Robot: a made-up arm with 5 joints. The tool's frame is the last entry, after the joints. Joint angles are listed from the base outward. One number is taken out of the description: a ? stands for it. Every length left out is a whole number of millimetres.
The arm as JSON. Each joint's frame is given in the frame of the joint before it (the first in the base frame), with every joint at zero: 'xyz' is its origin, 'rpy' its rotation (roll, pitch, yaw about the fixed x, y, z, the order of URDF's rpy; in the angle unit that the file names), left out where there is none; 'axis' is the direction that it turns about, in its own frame. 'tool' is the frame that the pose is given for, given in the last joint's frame.
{
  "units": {
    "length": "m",
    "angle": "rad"
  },
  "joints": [
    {
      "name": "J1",
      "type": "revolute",
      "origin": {
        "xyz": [
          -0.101,
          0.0,
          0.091
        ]
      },
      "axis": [
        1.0,
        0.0,
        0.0
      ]
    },
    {
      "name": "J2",
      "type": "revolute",
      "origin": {
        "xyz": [
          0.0,
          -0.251,
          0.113
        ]
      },
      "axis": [
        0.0,
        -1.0,
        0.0
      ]
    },
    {
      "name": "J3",
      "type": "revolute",
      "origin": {
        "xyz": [
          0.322,
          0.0,
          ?
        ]
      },
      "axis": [
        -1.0,
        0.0,
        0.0
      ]
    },
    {
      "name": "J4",
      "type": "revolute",
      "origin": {
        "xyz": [
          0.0,
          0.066,
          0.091
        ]
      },
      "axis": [
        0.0,
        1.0,
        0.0
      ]
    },
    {
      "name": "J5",
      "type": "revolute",
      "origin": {
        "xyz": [
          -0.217,
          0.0,
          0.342
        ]
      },
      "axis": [
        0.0,
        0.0,
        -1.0
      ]
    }
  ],
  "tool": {
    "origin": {
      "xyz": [
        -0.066,
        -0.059,
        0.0
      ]
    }
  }
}
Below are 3 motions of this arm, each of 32 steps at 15 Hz.
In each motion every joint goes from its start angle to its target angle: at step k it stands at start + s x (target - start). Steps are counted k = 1, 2, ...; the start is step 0. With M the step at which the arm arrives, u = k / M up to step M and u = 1 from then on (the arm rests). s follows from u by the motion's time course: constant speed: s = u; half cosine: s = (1 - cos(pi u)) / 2; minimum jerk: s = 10 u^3 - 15 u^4 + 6 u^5.
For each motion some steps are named. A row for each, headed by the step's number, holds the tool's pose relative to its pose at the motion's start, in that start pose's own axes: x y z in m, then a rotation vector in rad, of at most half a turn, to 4 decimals.
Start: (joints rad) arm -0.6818 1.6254 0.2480 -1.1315 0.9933
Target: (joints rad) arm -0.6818 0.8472 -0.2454 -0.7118 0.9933
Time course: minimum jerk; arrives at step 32
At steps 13, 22, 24, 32:
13: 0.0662 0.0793 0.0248 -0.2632 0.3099 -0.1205
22: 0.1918 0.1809 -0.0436 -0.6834 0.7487 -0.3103
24: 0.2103 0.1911 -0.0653 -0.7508 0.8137 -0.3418
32: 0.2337 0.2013 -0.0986 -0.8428 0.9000 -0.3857

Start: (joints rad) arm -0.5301 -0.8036 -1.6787 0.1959 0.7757
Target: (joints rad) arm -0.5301 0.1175 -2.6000 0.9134 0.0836
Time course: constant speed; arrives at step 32
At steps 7, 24, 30, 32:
7: 0.1005 -0.0240 0.0405 -0.0203 0.2424 0.3955
24: 0.3349 0.1526 -0.0133 -0.1295 0.9029 1.3692
30: 0.3525 0.2728 -0.0877 -0.1839 1.1821 1.6889
32: 0.3465 0.3140 -0.1182 -0.2035 1.2832 1.7891

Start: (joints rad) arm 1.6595 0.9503 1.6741 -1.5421 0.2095
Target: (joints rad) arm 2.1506 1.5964 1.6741 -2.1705 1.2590
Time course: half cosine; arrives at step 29
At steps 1, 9, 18, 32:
1: -0.0011 0.0005 0.0002 -0.0016 -0.0008 -0.0040
9: -0.0747 0.0360 0.0122 -0.1168 -0.0727 -0.2809
18: -0.1968 0.0980 0.0432 -0.3243 -0.2902 -0.7623
32: -0.2541 0.1161 0.0817 -0.4092 -0.4670 -0.9947

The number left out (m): 0.104
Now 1 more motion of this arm.
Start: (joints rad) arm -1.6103 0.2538 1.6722 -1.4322 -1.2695
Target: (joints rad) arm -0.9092 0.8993 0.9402 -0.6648 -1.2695
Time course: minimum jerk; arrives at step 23
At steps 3, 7, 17, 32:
3: 0.0051 -0.0004 0.0044 0.0152 0.0126 -0.0269
7: 0.0422 -0.0105 0.0376 0.1444 0.1053 -0.2535
17: 0.0485 -0.0641 0.1524 0.7306 0.2620 -1.3658
32: 0.0343 -0.0529 0.1754 0.8037 0.2461 -1.5462

